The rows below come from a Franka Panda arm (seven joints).
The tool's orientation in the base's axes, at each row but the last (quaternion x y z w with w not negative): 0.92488 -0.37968 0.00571 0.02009; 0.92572 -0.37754 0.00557 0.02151; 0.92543 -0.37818 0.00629 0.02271; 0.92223 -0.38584 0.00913 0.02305; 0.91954 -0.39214 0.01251 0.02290; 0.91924 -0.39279 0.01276 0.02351; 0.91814 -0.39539 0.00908 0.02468
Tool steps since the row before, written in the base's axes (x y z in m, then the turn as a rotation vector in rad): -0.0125 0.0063 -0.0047 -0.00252 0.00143 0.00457; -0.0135 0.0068 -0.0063 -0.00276 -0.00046 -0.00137; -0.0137 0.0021 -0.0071 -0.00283 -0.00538 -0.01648; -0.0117 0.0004 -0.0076 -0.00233 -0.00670 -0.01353; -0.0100 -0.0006 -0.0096 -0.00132 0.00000 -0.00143; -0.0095 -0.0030 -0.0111 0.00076 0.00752 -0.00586; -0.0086 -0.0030 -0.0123 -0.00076 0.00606 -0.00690
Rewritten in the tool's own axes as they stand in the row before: -0.0134 0.0041 0.0045 -0.00268 0.00090 -0.00461; -0.0146 0.0044 0.0061 -0.00169 0.00221 0.00141; -0.0115 0.0078 0.0071 0.00127 0.00520 0.01673; -0.0088 0.0078 0.0076 0.00266 0.00588 0.01385; -0.0069 0.0073 0.0096 -0.00097 0.00091 0.00142; -0.0049 0.0086 0.0112 -0.00515 -0.00594 0.00545; -0.0042 0.0078 0.0125 -0.00517 -0.00387 0.00657
